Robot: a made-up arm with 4 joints.
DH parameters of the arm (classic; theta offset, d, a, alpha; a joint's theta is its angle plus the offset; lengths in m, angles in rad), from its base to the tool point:
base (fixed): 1.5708 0.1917 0 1.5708
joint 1: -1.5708 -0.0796 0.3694 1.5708
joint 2: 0 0.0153 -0.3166 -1.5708
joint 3: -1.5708 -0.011 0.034 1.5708
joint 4: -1.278 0 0.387 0
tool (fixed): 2.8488 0.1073 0 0
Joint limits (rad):
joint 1: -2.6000..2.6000
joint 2: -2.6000..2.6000
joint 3: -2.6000..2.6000
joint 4: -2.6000..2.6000
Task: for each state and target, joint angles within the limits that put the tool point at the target. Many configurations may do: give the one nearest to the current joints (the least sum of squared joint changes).
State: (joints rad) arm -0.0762 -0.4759 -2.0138 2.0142
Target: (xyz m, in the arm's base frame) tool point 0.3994 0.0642 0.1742
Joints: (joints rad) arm -0.2345 -0.2852 -1.4149 2.5285
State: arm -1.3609 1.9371 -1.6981 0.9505
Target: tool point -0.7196 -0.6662 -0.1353
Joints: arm -1.2151 1.9660 -1.5286 1.0615
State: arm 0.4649 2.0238 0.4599 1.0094
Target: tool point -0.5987 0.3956 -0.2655
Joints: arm 1.4246 1.6432 -0.2498 1.1750
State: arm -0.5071 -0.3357 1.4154 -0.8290
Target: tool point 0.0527 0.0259 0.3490
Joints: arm -1.0176 -1.2121 1.6894 -0.3453
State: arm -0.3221 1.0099 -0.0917 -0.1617
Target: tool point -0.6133 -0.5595 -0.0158
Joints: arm -0.8718 1.2202 -0.0594 0.1293
